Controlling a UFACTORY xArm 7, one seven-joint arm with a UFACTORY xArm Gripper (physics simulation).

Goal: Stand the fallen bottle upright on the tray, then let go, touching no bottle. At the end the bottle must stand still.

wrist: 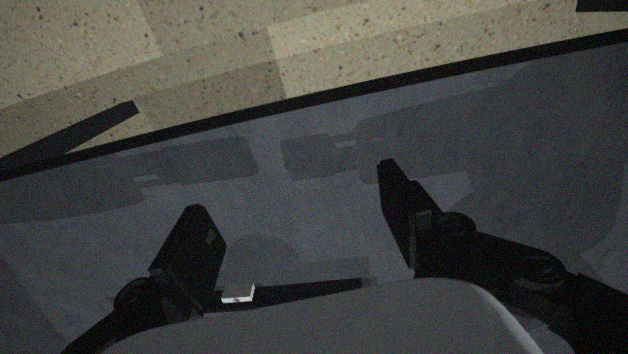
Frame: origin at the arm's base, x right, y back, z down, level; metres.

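Seen in the pictures: gripper, fingertip midpoint: (295,206).
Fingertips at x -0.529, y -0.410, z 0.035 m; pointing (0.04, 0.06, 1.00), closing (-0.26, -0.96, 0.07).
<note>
A point is followed by its place in that frame.
My gripper (295,206) {x -0.529, y -0.410, z 0.035 m} is open, its two black fingers wide apart with no object between them. The tray's dark far wall (310,294) {x -0.382, y -0.421, z 0.080 m} shows as a strip low in the wrist view, between the finger bases and partly behind the grey gripper body. A small white block (238,293) {x -0.377, y -0.350, z 0.082 m} sits at this wall, close to the left finger. The rest of the tray is hidden. The bottle does not show in the wrist view, so its pose cannot be told. A rounded shadow lies on the table beyond the tray wall.
The dark grey table top (320,215) {x -0.473, y -0.427, z 0.093 m} stretches beyond the tray and carries shadows of the gripper. Its black edge (330,97) {x -0.566, y -0.429, z 0.104 m} runs slantwise across the upper part of the view. Past it lies the speckled beige floor (210,45), with a dark bar (95,127) at the left.
</note>
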